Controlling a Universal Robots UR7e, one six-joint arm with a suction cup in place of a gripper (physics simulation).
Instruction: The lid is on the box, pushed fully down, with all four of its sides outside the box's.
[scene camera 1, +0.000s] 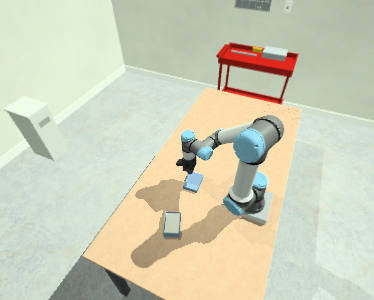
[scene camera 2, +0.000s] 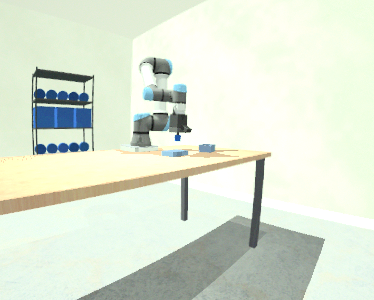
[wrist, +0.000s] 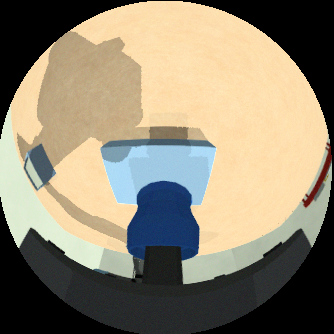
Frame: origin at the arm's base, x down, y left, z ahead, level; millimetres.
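Seen in the pictures: hand at its tool point: (scene camera 2: 177, 140) (wrist: 163, 203); arm's base at its link origin: (scene camera 2: 141, 145).
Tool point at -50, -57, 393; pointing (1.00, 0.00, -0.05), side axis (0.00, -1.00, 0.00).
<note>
Pixels of each thing's top centre, then the offset from my tool point to it, as dx, dy, dz. Level surfaces: height alone.
- blue lid at its top centre: (wrist: 156, 181) (scene camera 2: 175, 150) (scene camera 1: 193, 180) +59, +11, -27
- box at its top centre: (wrist: 31, 175) (scene camera 1: 172, 222) (scene camera 2: 207, 144) +38, +330, -9
- wooden table at its surface level: dx +85
The blue lid (scene camera 1: 193, 183) (scene camera 2: 174, 153) (wrist: 160, 166) lies flat on the table, apart from the box, with its closed face up. The box (scene camera 1: 172, 235) (scene camera 2: 207, 148) (wrist: 45, 158) stands upright on the table with its top open and a pale inside, nearer the table's near end in scene camera 1. My suction gripper (scene camera 1: 190, 172) (scene camera 2: 177, 138) (wrist: 164, 190), a dark blue cup, points down over the lid with a gap below it in scene camera 2. It holds nothing. The cup hides part of the lid in the wrist view.
The wooden table (scene camera 1: 225, 272) (scene camera 2: 100, 172) carries the arm's base plate (scene camera 1: 257, 216) (scene camera 2: 131, 148) to the right of the lid in scene camera 1. A red cart (scene camera 1: 255, 65) stands beyond the table's far end. A pale cabinet (scene camera 1: 50, 137) stands on the floor at left.
</note>
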